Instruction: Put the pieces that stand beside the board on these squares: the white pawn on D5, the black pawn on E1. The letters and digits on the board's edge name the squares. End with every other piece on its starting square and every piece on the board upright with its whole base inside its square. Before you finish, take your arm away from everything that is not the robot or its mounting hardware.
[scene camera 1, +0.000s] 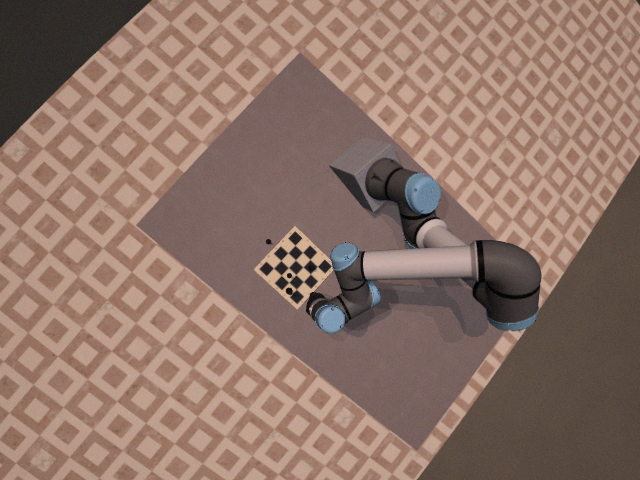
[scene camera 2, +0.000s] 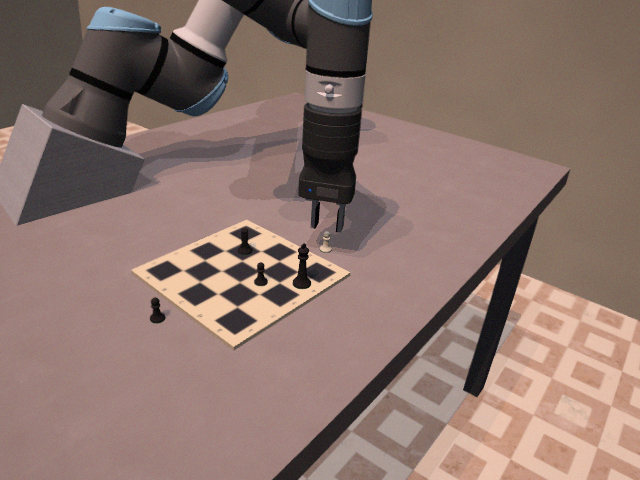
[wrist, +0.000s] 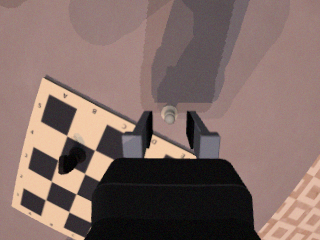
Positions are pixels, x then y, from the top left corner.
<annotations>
chessboard: scene camera 1 295, 252; scene camera 2; wrist
same spot on chessboard: (wrist: 61, 119) = (scene camera 2: 248, 235)
</annotations>
